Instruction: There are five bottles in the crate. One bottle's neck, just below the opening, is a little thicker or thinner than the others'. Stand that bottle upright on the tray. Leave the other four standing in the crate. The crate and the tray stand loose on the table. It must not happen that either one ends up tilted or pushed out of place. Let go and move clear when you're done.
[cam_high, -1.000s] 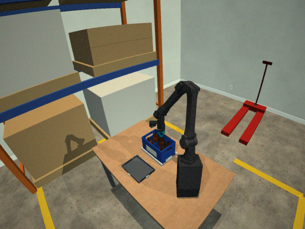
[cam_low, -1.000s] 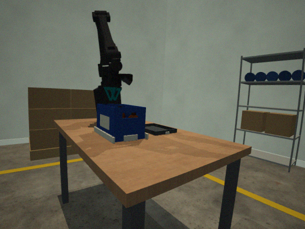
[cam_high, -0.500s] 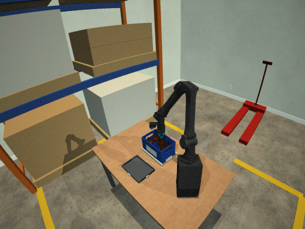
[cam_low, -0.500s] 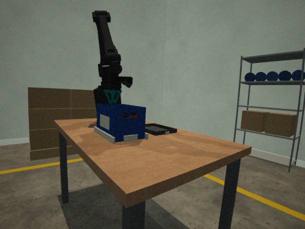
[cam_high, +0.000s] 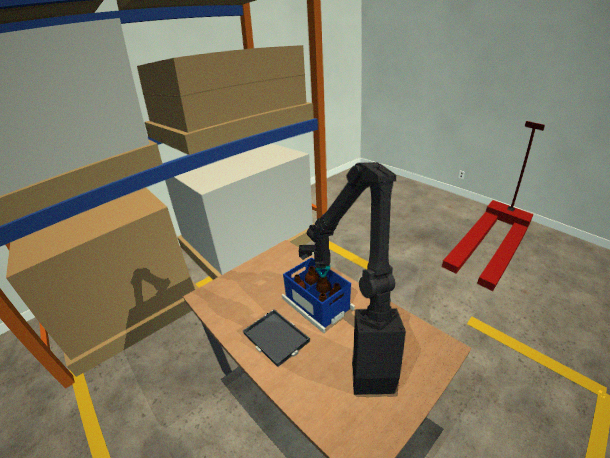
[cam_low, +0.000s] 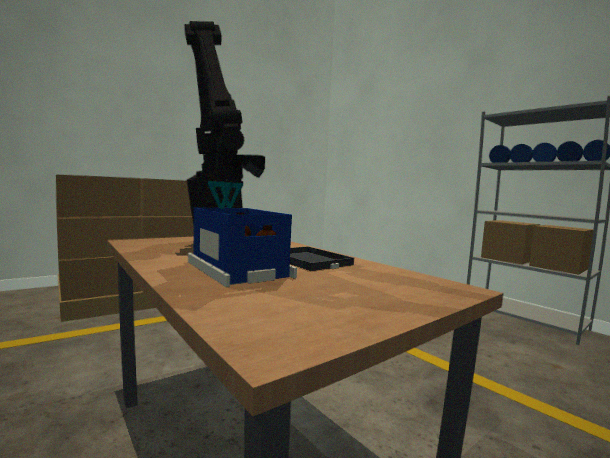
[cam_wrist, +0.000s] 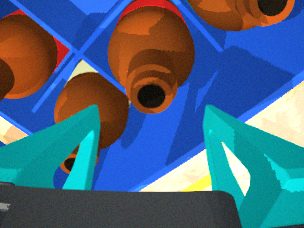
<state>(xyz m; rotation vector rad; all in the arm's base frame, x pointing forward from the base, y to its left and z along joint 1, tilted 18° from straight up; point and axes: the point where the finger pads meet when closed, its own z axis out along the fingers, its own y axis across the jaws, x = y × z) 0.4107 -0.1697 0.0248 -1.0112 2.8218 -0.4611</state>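
Right now my hand is 11 cm above the crate, 4 cm to the right of it and 1 cm short of it. Also, from my hand: bottle: 10 cm below, 10 cm ahead, 8 cm to the left; dark tray: 32 cm to the left, 18 cm below, 2 cm ahead.
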